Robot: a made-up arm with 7 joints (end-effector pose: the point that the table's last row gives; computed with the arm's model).
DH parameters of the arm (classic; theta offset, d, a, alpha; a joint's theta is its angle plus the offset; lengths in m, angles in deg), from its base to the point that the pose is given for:
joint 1: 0 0.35 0 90
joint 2: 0 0.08 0 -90
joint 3: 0 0.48 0.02 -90
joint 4: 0 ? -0.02 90
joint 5: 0 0.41 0 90
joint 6: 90 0.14 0.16 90
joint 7: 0 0.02 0 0
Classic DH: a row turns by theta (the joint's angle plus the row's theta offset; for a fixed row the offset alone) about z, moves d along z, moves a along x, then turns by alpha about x.
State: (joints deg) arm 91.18 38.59 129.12 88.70 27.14 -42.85 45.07
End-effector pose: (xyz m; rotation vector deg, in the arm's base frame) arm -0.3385 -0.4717 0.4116 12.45 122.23 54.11
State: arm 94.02 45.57 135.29 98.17 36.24 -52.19 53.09
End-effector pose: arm -0.2159 -0.4350 0.2616 17.39 97.30 69.13
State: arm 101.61 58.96 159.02 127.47 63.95 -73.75 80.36
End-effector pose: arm 0.1509 -0.1871 0.1416 28.38 24.88 104.55
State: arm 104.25 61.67 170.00 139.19 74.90 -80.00 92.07
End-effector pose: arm 0.2462 -0.0912 0.2019 30.54 -1.82 114.73
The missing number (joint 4, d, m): 0.05
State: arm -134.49 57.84 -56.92 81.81 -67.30 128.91 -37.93
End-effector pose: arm 0.1324 0.5278 0.9680 9.22 -19.96 -77.13
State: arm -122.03 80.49 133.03 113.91 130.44 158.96 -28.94
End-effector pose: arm 0.1614 0.2263 0.1899 58.18 -49.82 75.89
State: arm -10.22 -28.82 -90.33 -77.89 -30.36 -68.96 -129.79
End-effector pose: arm 0.2243 0.2952 0.9621 80.63 15.67 -46.11
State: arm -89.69 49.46 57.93 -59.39 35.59 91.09 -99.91
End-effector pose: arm -0.4905 0.5277 0.7116 -103.26 15.98 85.81
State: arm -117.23 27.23 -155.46 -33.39 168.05 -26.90 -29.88
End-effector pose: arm -0.0861 0.1028 1.3245 99.83 -70.63 11.98
